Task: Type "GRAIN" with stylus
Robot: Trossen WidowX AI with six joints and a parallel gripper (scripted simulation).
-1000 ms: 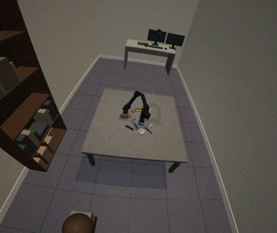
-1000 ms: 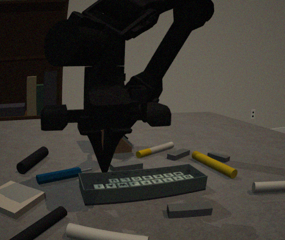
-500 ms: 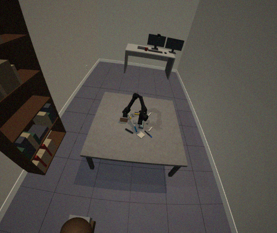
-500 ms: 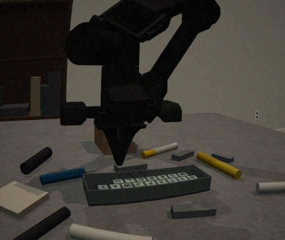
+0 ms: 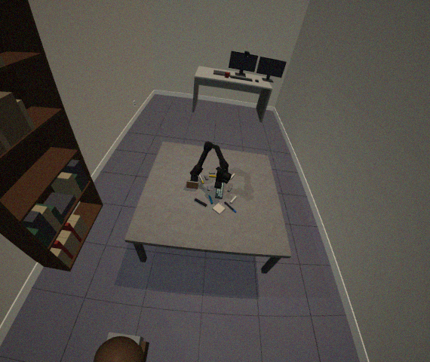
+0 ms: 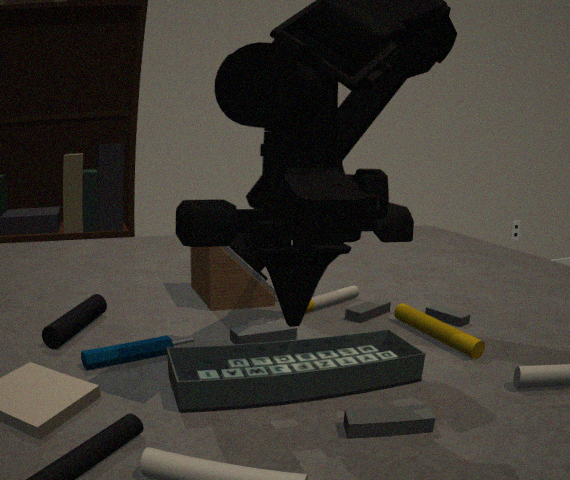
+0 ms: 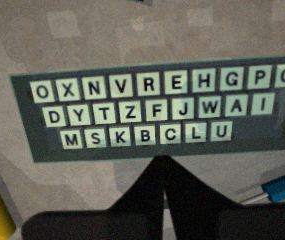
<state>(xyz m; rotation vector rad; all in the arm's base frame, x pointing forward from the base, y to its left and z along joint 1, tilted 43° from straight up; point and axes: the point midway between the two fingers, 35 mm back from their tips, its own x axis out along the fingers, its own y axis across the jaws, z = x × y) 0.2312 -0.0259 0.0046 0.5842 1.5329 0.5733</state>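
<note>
My gripper tip is 30 mm short of the keyboard tray and 30 mm above it. The rest, counted from my gripper tip: yellow cylinder 20 mm behind, 170 mm to the left, 30 mm below; blue stylus 60 mm behind, 110 mm to the right, 40 mm below; thin grey tip 70 mm behind, 80 mm to the right, 40 mm below.
</note>
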